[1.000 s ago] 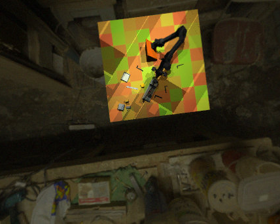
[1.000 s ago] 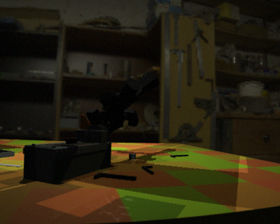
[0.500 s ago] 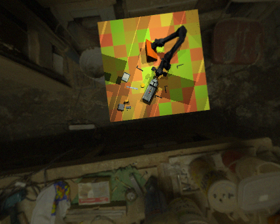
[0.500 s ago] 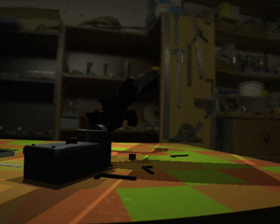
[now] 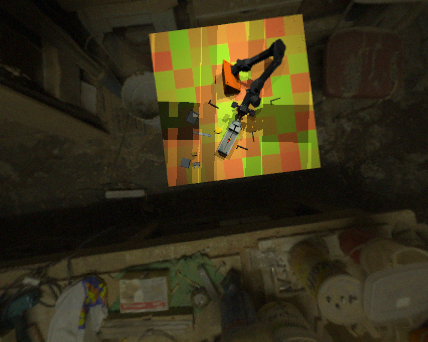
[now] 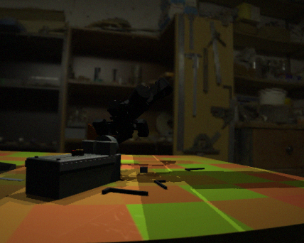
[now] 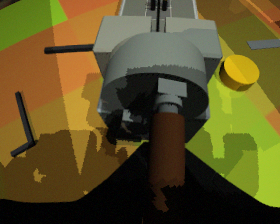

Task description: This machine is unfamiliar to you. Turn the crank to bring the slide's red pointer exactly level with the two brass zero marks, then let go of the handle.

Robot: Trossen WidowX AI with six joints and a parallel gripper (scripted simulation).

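My gripper tip is 30 mm below the brown crank handle, 10 mm to the right of it and 10 mm past it. Also, from my gripper tip: yellow disc (170 mm to the right, 80 mm below, 50 mm ahead); then red pointer (160 mm ahead, 100 mm to the right, 10 mm below); then small cube (120 mm to the left, 90 mm behind, 80 mm below).
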